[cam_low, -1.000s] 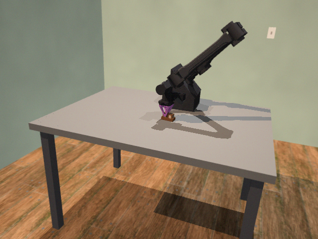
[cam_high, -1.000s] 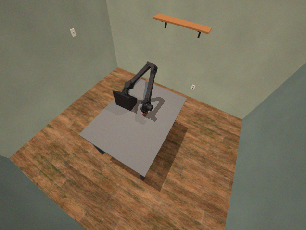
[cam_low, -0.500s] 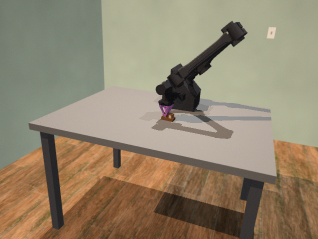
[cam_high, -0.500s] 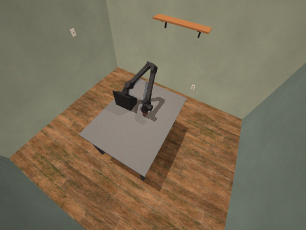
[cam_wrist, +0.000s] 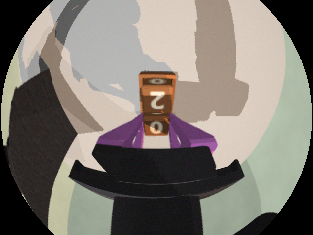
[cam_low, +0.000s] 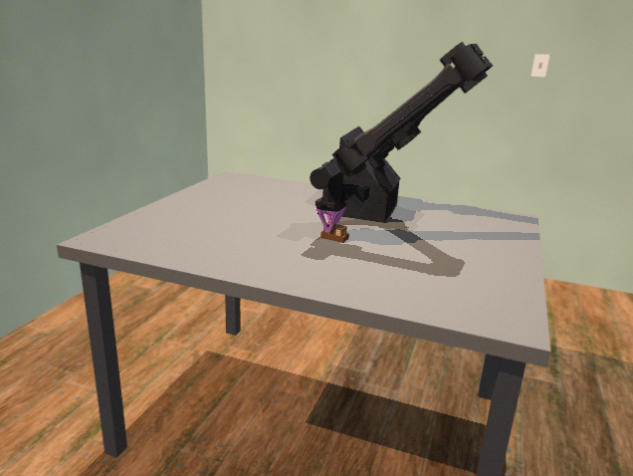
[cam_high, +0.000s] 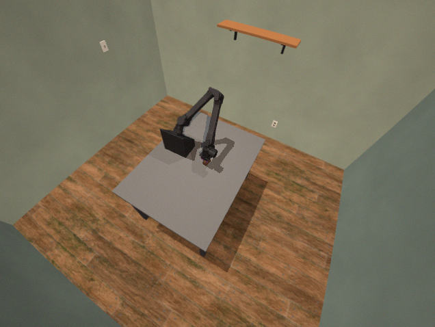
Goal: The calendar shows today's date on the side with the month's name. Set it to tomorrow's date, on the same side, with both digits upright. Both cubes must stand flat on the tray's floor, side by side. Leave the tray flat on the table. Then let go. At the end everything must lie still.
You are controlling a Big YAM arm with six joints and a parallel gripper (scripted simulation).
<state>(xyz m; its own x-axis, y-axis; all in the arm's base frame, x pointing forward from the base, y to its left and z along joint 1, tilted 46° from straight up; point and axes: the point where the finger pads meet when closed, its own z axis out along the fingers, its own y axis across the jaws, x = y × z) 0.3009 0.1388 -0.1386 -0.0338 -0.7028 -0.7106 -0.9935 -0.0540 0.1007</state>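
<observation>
Now: the small brown calendar tray 20 mm to the left of my hand and 20 mm below it.
</observation>
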